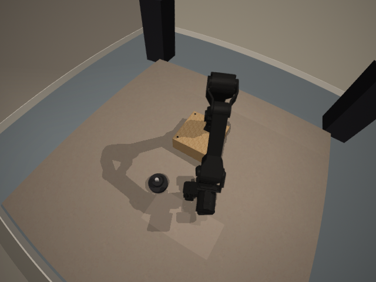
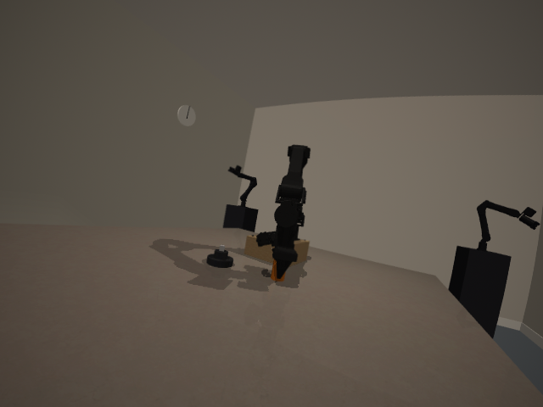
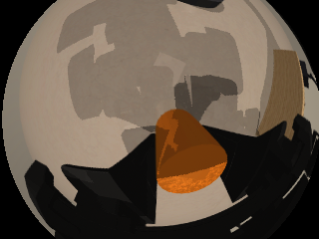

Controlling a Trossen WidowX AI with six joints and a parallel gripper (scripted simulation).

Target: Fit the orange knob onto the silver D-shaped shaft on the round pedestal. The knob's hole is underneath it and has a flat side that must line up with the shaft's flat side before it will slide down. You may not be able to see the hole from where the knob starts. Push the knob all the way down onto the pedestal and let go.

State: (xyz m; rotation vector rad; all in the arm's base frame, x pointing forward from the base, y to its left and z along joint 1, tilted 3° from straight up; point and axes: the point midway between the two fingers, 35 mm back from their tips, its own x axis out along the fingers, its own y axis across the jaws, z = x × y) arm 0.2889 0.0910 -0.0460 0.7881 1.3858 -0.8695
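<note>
The orange knob is 30 mm above my gripper tip. Round my gripper tip: black round pedestal: 190 mm to the right, 40 mm ahead, 20 mm above.
</note>
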